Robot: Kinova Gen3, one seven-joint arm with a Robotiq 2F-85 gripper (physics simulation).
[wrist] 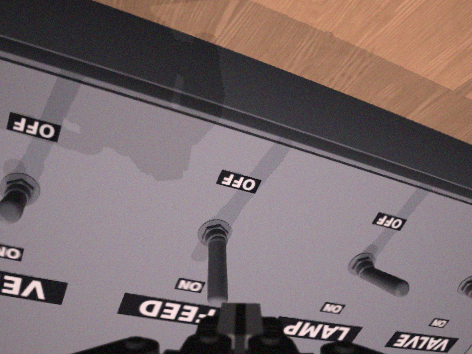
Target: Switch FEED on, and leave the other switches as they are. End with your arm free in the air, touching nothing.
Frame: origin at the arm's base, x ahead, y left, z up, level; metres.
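Where they show: gripper, fingertip midpoint: (240,329).
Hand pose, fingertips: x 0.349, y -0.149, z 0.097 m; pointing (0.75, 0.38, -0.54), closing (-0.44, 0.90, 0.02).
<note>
Things, the pixels of their top centre, and the offset from my fingertips. "spot": a spot on its surface instead. Level surfaces: height alone.
- FEED switch at a spot on its surface: (217,267) spot: dx +0.088, dy +0.029, dz -0.060 m
- FEED nameplate at a spot on its surface: (162,308) spot: dx +0.161, dy +0.019, dz -0.053 m
- LAMP switch at a spot on its surface: (385,281) spot: dx +0.072, dy +0.145, dz -0.064 m
- VALVE nameplate at a spot on its surface: (422,341) spot: dx +0.161, dy +0.269, dz -0.053 m
- meets wooden table at its surface level: dz -0.184 m
The FEED switch (217,267) stands at the lower middle of the wrist view. Its lever points down the view, on the side of its ON label (190,285) and away from its OFF label (238,181), so it looks tilted to ON. My gripper (240,329) is shut and empty at the bottom edge. Its fingertips show right beside the lever's end; the gap in depth cannot be judged, so I cannot tell whether they touch. The FEED nameplate (162,308) is partly hidden by the gripper.
The LAMP switch (385,281) is to the right, its lever slanting right and down the view. A switch (15,202) with a cut-off name is at the left. The VALVE nameplate (422,341) is at lower right, its switch (468,286) partly cut off. The panel's dark border (280,90) meets wooden table (320,30).
</note>
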